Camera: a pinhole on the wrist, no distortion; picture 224 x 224 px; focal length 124.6 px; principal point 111.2 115.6 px. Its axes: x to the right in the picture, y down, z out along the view. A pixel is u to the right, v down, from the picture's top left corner.
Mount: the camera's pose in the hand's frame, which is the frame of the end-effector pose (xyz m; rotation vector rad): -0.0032 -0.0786 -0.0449 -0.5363 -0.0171 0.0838
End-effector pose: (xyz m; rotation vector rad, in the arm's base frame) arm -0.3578 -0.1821 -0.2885 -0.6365 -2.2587 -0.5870
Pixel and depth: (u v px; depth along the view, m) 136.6 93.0 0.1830
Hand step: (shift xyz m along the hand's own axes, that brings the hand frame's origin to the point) 0.0295 -0.0106 0.1291
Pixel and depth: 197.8 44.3 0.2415
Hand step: 0.1652 -0.0597 0.2324
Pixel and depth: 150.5 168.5 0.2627
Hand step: 0.0609 0.1578 0.1234
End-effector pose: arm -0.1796 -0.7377 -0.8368 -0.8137 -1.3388 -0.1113
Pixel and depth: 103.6 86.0 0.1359
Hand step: -0.0142 -0.0377 0.0885
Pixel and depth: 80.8 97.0 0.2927
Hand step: -0.0822 0.0271 0.2294
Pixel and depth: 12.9 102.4 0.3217
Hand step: -0.2658 0.0348 0.2505
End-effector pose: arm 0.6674 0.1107 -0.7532 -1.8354 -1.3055 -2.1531
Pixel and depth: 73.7 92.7 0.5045
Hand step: -0.1668 0.0863 0.4370
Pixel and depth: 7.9 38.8 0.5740
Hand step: -0.4727 -0.1291 0.6320
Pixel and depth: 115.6 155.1 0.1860
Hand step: -0.0082 0.0672 0.0848
